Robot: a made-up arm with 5 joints. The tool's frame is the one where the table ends. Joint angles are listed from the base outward.
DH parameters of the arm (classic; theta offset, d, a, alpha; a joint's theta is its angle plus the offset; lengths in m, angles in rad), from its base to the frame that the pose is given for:
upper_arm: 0 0.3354 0 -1.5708
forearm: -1.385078 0 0.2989 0
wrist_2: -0.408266 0 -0.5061 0
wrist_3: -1.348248 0 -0.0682 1.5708
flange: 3.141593 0.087 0 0
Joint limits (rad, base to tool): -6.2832..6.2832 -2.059..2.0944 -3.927..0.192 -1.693..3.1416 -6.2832..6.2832
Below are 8 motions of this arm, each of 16 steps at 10 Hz.
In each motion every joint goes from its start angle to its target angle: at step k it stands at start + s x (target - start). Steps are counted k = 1, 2, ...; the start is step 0. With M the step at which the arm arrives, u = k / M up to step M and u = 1 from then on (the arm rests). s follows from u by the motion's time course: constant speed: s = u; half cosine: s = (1 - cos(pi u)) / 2; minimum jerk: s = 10 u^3 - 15 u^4 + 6 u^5.
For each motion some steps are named. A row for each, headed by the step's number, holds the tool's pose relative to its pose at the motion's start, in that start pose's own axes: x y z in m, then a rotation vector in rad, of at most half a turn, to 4 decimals.
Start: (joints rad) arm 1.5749 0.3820 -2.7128 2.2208 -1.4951
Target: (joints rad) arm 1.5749 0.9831 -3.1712 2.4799 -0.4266
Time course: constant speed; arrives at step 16
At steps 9, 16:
9: 0.0057 0.0752 0.1158 0.2134 -0.0843 0.5984
16: 0.0084 0.1109 0.2168 0.3454 -0.2414 1.0535

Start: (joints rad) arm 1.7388 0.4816 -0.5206 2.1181 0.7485
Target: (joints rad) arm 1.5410 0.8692 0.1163 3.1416 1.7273
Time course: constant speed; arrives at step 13
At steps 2, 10, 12, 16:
2: 0.0204 -0.0131 0.0608 -0.2150 -0.2319 0.1305
10: 0.0076 -0.0123 0.2574 -1.4109 -0.7256 0.4277
12: -0.0075 -0.0045 0.2902 -1.7615 -0.7112 0.4073
16: -0.0155 -0.0003 0.3044 -1.9372 -0.6795 0.3771

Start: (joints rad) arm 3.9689 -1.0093 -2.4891 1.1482 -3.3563
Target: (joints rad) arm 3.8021 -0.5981 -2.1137 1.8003 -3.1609
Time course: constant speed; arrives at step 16
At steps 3, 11, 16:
3: 0.0423 0.0211 0.1100 -0.0280 0.2694 0.0176
11: 0.2273 0.0582 0.3430 -0.0318 0.9944 0.0895
16: 0.3757 0.0658 0.4332 0.0130 1.4482 0.1491

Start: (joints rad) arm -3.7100 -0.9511 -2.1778 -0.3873 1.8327
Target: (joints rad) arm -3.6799 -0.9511 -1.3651 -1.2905 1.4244
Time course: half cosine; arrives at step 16
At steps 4, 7, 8, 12, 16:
4: 0.0164 0.0552 -0.0143 0.0133 -0.0015 -0.0557
7: 0.0425 0.1469 -0.0557 0.0367 -0.0020 -0.1531
8: 0.0513 0.1796 -0.0766 0.0457 -0.0015 -0.1902
12: 0.0778 0.2831 -0.1740 0.0782 0.0035 -0.3248
16: 0.0858 0.3176 -0.2228 0.0916 0.0071 -0.3805

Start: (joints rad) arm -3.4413 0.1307 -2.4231 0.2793 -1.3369
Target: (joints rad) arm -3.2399 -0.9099 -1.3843 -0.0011 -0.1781
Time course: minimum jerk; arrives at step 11
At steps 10, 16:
10: 0.0449 0.0859 -0.3117 -0.0763 0.3397 1.2508
16: 0.0446 0.0855 -0.3138 -0.0756 0.3425 1.2591

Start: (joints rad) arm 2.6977 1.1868 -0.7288 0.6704 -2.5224
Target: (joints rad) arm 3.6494 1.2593 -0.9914 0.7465 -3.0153
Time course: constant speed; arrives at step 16
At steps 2, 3, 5, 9, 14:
2: 0.0007 0.0198 -0.0089 0.0813 -0.0713 -0.1132
3: 0.0021 0.0303 -0.0126 0.1234 -0.1050 -0.1703
5: 0.0070 0.0525 -0.0184 0.2106 -0.1682 -0.2852
9: 0.0248 0.0997 -0.0216 0.3969 -0.2781 -0.5165
14: 0.0606 0.1584 -0.0061 0.6524 -0.3830 -0.8046

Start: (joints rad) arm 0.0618 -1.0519 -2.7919 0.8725 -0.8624
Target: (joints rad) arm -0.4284 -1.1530 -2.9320 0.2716 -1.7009
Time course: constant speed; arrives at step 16
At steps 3, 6, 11, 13, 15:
3: 0.0647 -0.0255 -0.0368 -0.1328 0.0863 -0.2485
6: 0.1268 -0.0613 -0.0748 -0.2719 0.1644 -0.4964
11: 0.2202 -0.1427 -0.1397 -0.5225 0.2793 -0.8993
13: 0.2528 -0.1823 -0.1657 -0.6309 0.3207 -1.0538
15: 0.2819 -0.2254 -0.1917 -0.7449 0.3598 -1.2027

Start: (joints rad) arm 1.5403 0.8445 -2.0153 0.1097 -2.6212
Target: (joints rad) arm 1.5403 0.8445 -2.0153 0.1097 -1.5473
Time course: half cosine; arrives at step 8
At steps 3, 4, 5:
3: 0.0000 0.0000 0.0000 0.0000 0.0000 0.3315
4: 0.0000 0.0000 0.0000 0.0000 0.0000 0.5370
5: 0.0000 0.0000 0.0000 0.0000 0.0000 0.7424

